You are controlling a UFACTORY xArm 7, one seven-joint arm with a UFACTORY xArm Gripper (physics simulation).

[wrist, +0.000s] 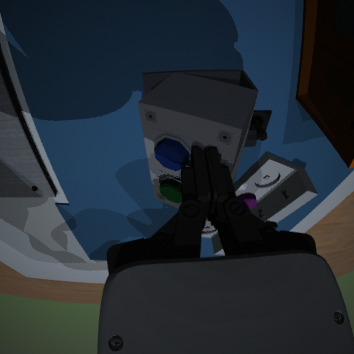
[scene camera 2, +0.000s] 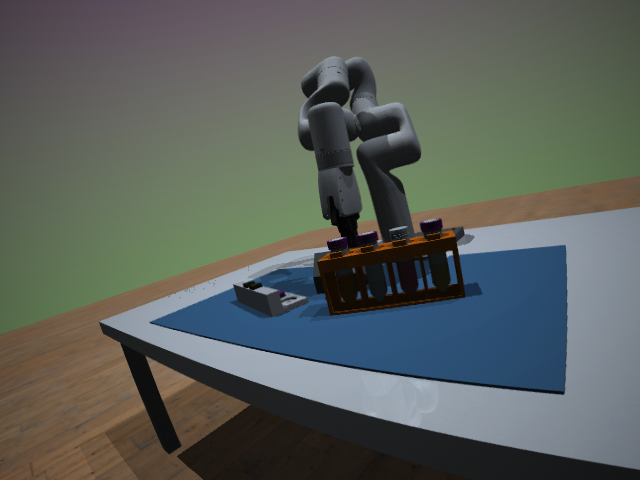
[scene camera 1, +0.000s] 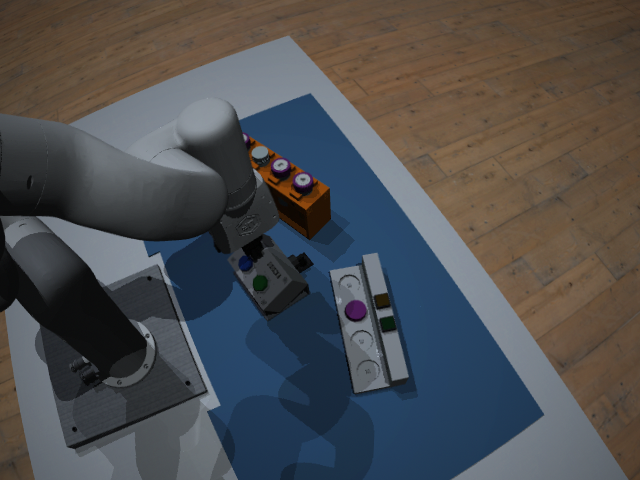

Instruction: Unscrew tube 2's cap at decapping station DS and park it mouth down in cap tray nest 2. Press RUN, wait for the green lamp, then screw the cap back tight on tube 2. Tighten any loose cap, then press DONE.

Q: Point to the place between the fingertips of my gripper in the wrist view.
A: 201, 161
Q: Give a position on a grey button box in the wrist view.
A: At 200, 108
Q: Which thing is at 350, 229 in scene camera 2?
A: My gripper.
